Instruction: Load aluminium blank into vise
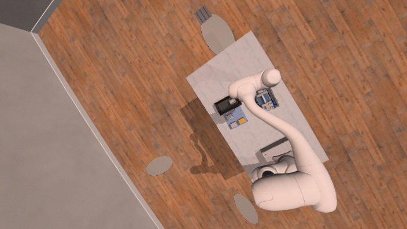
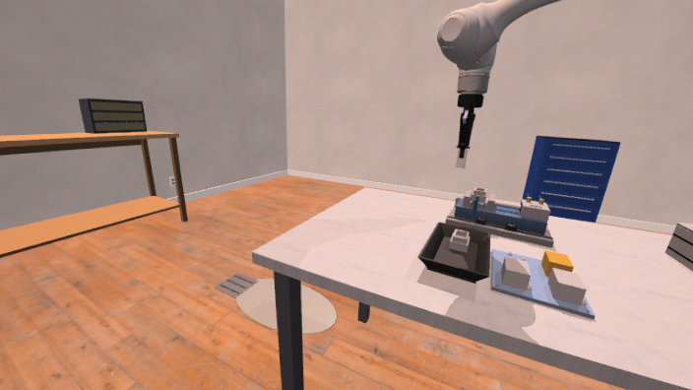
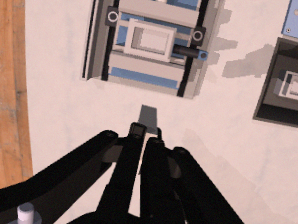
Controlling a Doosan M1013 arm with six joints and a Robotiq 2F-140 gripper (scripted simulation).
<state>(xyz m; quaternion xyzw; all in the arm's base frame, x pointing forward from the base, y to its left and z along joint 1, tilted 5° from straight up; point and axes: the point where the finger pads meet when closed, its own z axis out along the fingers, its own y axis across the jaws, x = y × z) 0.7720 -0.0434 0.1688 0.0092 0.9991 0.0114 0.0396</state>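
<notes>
My hand is 14 cm above the fixed jaw, 4 cm past it and 1 cm to the left of it. The rest, counted from my hand: moving jaw 14 cm below, 11 cm behind, 1 cm to the right; dark work stop rod 12 cm below, 7 cm behind, 3 cm to the left; piston rod 16 cm behind, 14 cm below, 1 cm to the right.
</notes>
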